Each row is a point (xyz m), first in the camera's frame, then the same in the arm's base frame.
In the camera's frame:
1: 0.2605 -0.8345 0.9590
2: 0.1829 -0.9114 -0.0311
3: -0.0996 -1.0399 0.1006
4: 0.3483 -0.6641 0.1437
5: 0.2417 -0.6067 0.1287
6: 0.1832 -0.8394 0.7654
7: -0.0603 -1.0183 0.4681
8: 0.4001 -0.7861 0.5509
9: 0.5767 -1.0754 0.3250
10: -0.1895 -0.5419 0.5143
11: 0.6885 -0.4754 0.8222
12: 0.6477 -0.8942 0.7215
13: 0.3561 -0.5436 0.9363
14: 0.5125 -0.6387 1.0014
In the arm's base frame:
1: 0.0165 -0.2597 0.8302
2: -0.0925 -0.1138 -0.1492
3: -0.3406 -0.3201 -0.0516
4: 0.0336 0.1117 0.0796
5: -0.0822 0.1500 0.0791
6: -0.0677 -0.2331 0.6412
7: -0.2886 -0.3789 0.3102
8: 0.1257 -0.0911 0.4454
9: 0.3408 -0.2807 0.1561
10: -0.4994 0.0404 0.4700
11: 0.3657 0.1950 0.7828
12: 0.3965 -0.1883 0.5844
13: 0.0568 0.0409 0.8779
14: 0.2307 -0.0359 0.9179

